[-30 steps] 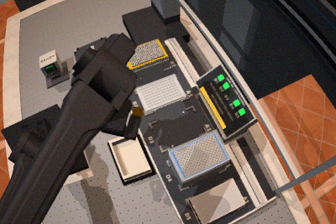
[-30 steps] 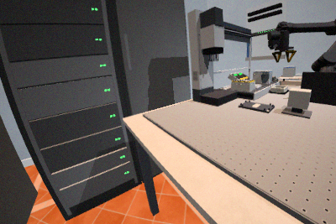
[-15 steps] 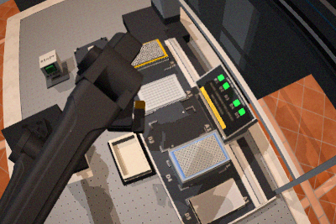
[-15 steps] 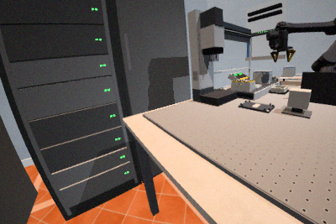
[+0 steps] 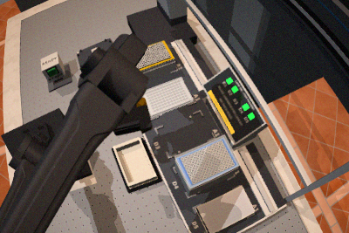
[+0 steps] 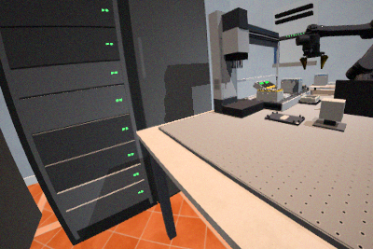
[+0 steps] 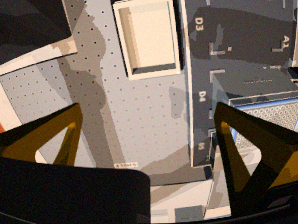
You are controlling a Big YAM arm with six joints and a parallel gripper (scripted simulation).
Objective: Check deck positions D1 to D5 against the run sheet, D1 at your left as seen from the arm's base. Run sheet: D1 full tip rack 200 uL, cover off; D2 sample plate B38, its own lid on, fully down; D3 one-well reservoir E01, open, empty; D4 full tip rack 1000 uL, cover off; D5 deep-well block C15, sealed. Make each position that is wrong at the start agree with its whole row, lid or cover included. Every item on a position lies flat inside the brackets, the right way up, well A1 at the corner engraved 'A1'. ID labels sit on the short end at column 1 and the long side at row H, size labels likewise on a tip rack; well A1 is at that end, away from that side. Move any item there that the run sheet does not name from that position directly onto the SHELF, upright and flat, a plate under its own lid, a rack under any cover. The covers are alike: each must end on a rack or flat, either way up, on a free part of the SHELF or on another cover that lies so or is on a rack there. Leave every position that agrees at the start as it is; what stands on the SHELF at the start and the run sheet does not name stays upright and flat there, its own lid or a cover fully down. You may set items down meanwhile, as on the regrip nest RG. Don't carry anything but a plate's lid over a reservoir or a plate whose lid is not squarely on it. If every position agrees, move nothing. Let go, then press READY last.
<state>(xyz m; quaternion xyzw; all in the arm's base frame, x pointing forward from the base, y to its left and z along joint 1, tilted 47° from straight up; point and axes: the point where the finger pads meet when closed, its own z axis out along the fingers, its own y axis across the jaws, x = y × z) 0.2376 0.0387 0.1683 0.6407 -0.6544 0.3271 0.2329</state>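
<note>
Right now the one-well reservoir is 21 cm below my hand. Round my hand: sealed block 18 cm ahead, 22 cm to the right, 16 cm below; then blue-framed tip rack 17 cm ahead, 9 cm to the right, 11 cm below; then black regrip nest 22 cm below.
</note>
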